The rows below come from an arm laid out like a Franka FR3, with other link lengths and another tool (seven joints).
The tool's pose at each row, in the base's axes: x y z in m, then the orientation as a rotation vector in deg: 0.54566, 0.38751, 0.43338, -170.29, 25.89, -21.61; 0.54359, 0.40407, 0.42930, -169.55, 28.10, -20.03; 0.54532, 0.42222, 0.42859, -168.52, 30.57, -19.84; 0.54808, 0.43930, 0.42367, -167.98, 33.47, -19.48; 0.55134, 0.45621, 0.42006, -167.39, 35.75, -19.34; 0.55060, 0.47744, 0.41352, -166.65, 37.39, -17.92
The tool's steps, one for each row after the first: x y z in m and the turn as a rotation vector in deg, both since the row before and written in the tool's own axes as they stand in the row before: -0.00790, -0.01455, 0.00459, 0.23, -0.96, 1.63; -0.00456, -0.01748, 0.00259, 0.41, -0.04, 1.79; -0.00463, -0.01594, 0.00694, -0.21, -0.07, 1.96; -0.00439, -0.01605, 0.00573, -0.04, 0.03, 1.57; -0.01074, -0.01777, 0.00793, 0.20, -0.89, 1.28
